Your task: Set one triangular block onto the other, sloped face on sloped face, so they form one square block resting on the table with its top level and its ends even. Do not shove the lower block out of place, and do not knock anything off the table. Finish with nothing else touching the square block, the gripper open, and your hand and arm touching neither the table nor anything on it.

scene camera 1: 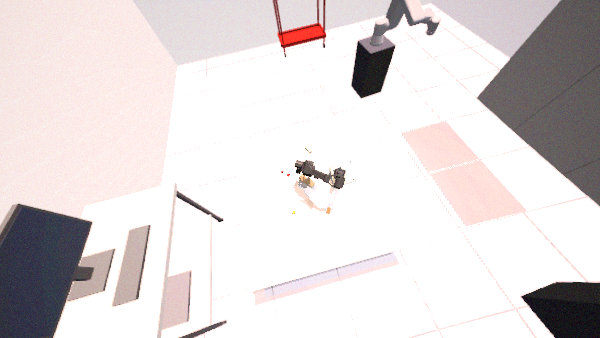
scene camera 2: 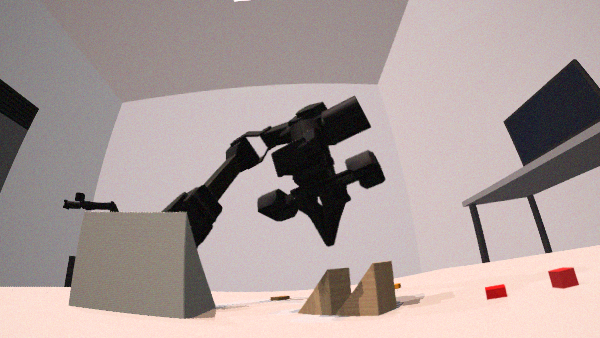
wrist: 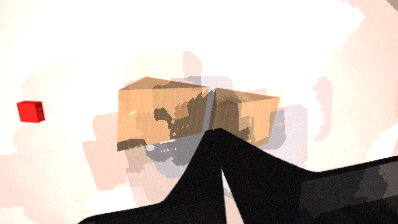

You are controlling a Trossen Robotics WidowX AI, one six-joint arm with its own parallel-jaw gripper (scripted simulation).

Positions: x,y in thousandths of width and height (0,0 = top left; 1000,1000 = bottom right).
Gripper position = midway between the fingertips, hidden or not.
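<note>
My gripper (scene camera 2: 551,726) (wrist: 539,609): shut, holding nothing. A block (scene camera 2: 552,865) in view. Also a block (scene camera 2: 624,874).
</note>
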